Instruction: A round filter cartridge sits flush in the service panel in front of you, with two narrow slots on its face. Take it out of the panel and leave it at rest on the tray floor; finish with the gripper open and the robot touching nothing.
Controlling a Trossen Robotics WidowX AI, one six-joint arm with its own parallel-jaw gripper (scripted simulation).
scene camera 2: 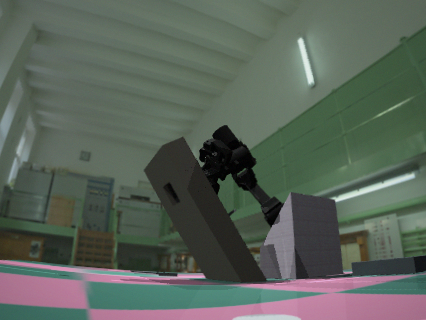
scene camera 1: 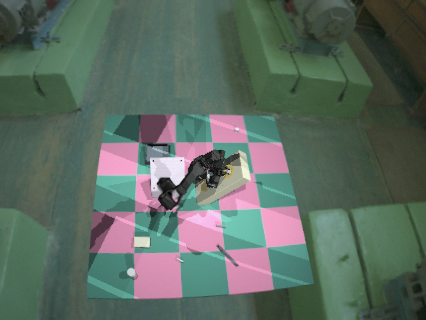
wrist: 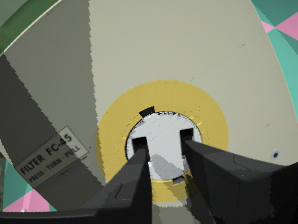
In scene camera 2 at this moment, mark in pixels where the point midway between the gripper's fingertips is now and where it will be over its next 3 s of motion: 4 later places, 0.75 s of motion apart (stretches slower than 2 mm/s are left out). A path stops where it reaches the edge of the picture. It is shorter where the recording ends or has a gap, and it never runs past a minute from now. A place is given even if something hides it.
My gripper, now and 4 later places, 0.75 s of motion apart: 190, 183; 187, 184; 189, 184; 208, 177; 217, 198
